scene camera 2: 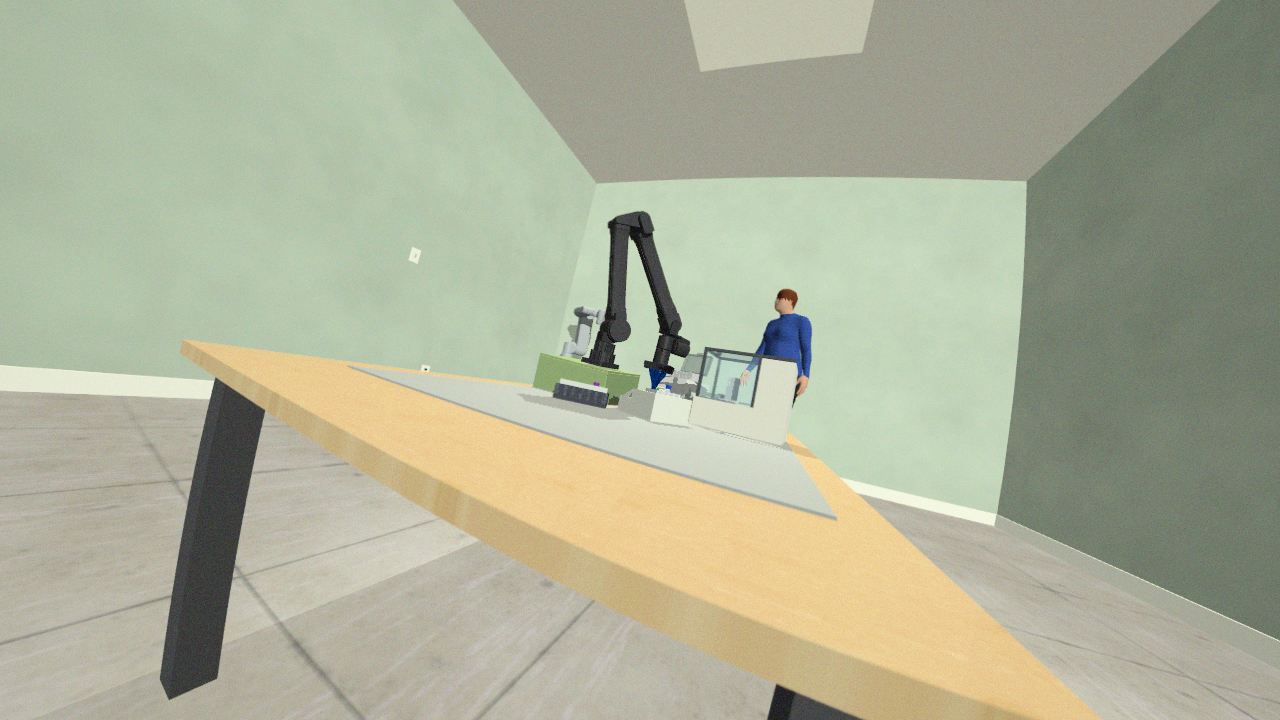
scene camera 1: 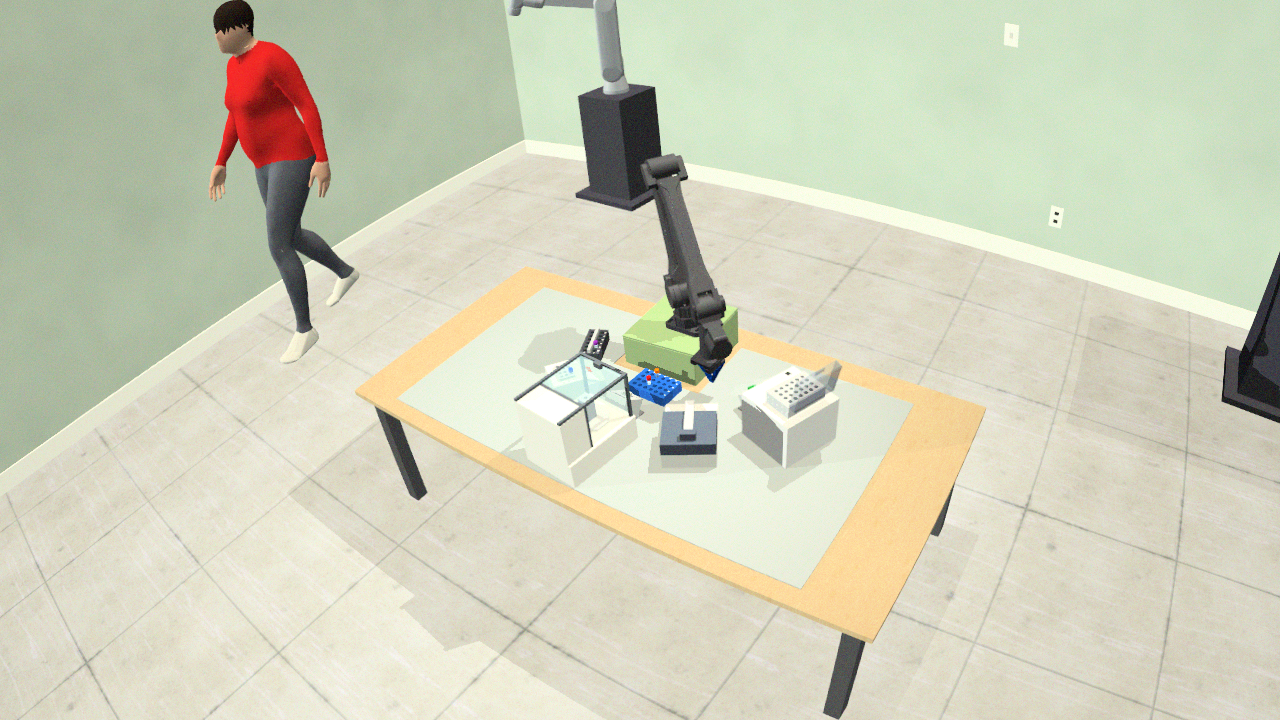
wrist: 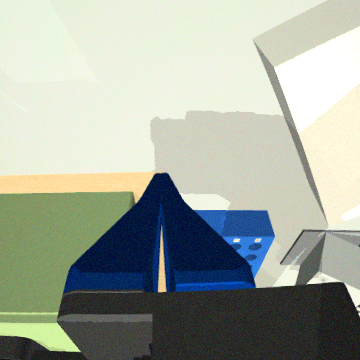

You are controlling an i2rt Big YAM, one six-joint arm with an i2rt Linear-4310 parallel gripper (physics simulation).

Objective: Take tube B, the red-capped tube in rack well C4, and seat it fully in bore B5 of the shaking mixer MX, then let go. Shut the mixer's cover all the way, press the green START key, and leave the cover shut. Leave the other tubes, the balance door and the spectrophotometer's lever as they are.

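Places are measured from the arm's base along level axes (x up, y back, z right), in centimetres.
Pixels of known places: gripper, fingertip midpoint: (scene camera 1: 711,381) (wrist: 160,181); arm's base, link origin: (scene camera 2: 600,365) (scene camera 1: 689,325) (wrist: 6,350).
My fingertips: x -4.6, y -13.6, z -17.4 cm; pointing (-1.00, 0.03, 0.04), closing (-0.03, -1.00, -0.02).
Note:
Ahead of a thing's pixels: the offset from my fingertips to its top centre. "spot": to the spot under its first point.
The red-capped tube B {dx -1.0, dy -6.7, dz +16.9 cm} (scene camera 1: 648,378) stands upright in the blue rack {dx -3.4, dy -5.7, dz +16.0 cm} (scene camera 1: 666,395) (wrist: 247,221); its well label cannot be read. My gripper (scene camera 1: 713,377) (scene camera 2: 657,386) (wrist: 160,181) is shut and empty, pointing down beside the rack, on the side of the white box with the bored block. In the wrist view my blue fingers hide much of the rack, and the red cap does not show. That white box, which looks like the mixer MX {spot: dx +1.7, dy -4.7, dz -34.4 cm} (scene camera 1: 810,431), stands at the right with its clear cover (scene camera 1: 829,375) tilted open. A small green key {dx +1.1, dy +3.5, dz -10.9 cm} (scene camera 1: 750,387) shows at its edge.
An orange-capped tube {dx -1.0, dy -2.9, dz +17.0 cm} (scene camera 1: 657,370) is also in the rack. The green base box (scene camera 1: 657,353) (wrist: 60,250) is close to my fingers. A dark-topped device {dx +3.8, dy -17.0, dz -5.4 cm} (scene camera 1: 675,421) with a white lever, the glass-doored balance {dx +15.8, dy -30.9, dz +16.5 cm} (scene camera 1: 547,438) and a black rack {dx -1.6, dy -0.4, dz +44.0 cm} (scene camera 1: 587,345) stand around the blue rack.

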